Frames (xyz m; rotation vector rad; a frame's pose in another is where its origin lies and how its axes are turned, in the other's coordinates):
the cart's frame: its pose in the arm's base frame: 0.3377 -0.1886 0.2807 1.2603 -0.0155 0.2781
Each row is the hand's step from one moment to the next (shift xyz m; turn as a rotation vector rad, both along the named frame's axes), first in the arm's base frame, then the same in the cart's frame.
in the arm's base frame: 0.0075 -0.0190 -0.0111 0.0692 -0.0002 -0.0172
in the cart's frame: 0.0017 -0.0173 0.0155 0.0640 -0.0311 0.0046
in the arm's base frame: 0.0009 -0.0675 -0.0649 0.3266 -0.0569 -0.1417
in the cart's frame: -0.0232 -0.0796 0.0435 0.2811 -0.2188 0.0555
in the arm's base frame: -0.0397 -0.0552 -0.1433 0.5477 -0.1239 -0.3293
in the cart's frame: -0.0728 -0.1409 0.0019 0.4507 -0.4607 0.0915
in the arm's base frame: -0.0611 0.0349 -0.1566 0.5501 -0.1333 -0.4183
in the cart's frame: -0.0778 -0.1238 -0.0900 0.4366 -0.5472 0.0730
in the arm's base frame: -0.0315 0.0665 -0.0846 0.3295 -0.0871 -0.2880
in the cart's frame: -0.0311 -0.0540 -0.0932 0.2539 -0.3648 0.0390
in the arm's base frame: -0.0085 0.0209 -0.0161 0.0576 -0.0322 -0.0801
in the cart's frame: -0.0067 -0.0075 -0.0258 0.0361 -0.0963 0.0135
